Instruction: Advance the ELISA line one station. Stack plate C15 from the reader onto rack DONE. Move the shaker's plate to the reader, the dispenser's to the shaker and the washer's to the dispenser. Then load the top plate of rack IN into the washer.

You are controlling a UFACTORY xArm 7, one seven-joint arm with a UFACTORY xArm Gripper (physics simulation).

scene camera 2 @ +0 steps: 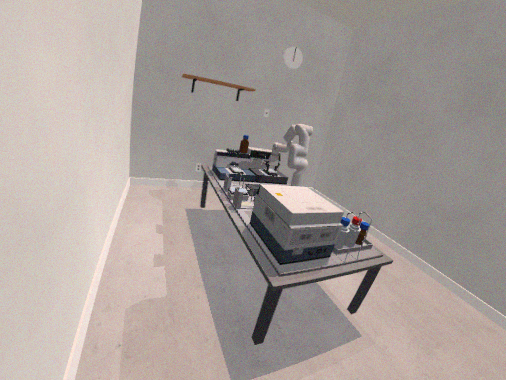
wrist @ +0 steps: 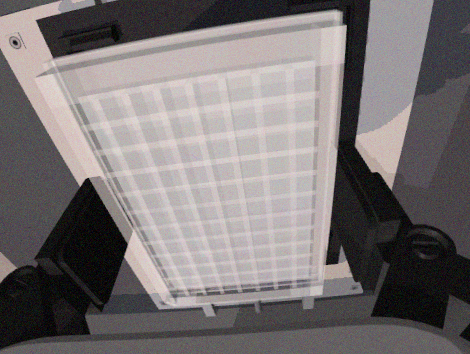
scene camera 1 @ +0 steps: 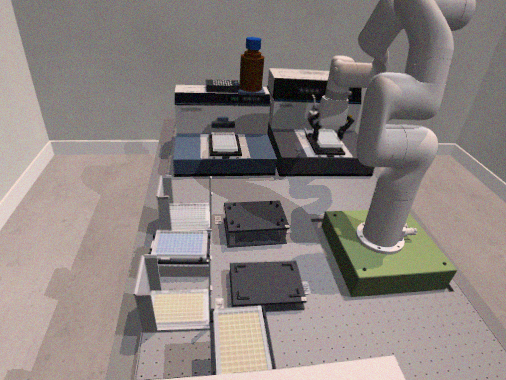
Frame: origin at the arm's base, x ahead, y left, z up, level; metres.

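Seen in the pictures: gripper, fingertip midpoint: (scene camera 2: 271,171) (wrist: 220,188) (scene camera 1: 327,140); arm's base at its link origin: (scene camera 1: 379,238).
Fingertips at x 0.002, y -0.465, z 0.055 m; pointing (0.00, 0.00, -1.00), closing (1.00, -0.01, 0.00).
Pixels of each thing's top centre, then the offset from my fingertips to it. "spot": a spot on its surface instead.
- clear well plate at its top centre: (wrist: 221,222) (scene camera 1: 327,136) 0.006 m right, 0.000 m ahead, 0.012 m up
- black nest at a spot on its surface: (scene camera 1: 327,151) spot: 0.057 m left, 0.015 m ahead, 0.016 m down
- dark instrument at a spot on its surface: (scene camera 1: 323,166) spot: 0.078 m left, 0.027 m ahead, 0.066 m down
- nest's black frame at a spot on its surface: (wrist: 356,88) spot: 0.026 m left, 0.057 m ahead, 0.016 m down
- blue instrument at a spot on its surface: (scene camera 1: 187,151) spot: 0.006 m left, 0.506 m ahead, 0.040 m down
- blue plate at its top centre: (scene camera 1: 180,242) 0.458 m left, 0.516 m ahead, 0.039 m down
- brown bottle at a spot on its surface: (scene camera 1: 251,65) spot: 0.156 m right, 0.274 m ahead, 0.219 m up
My gripper (scene camera 1: 329,136) (scene camera 2: 272,166) (wrist: 220,188) is shut on a clear well plate (scene camera 1: 329,139) (wrist: 216,158), gripping it by its long sides. It holds the plate low over the black nest (scene camera 1: 327,151) of the dark instrument (scene camera 1: 323,166) at the back right. I cannot tell if the plate rests in the nest. The wrist view shows the nest's black frame (wrist: 356,88) around the plate. The blue instrument (scene camera 1: 187,151) at the back left has another clear plate (scene camera 1: 224,142) in its nest.
Left racks hold a clear plate (scene camera 1: 189,216), a blue plate (scene camera 1: 180,244) and a yellow plate (scene camera 1: 180,307). Another yellow plate (scene camera 1: 242,341) lies at the front. Two bare black stations (scene camera 1: 255,219) (scene camera 1: 266,283) stand mid-table. A brown bottle (scene camera 1: 251,65) tops the blue instrument. The arm's green base (scene camera 1: 402,268) is at the right.
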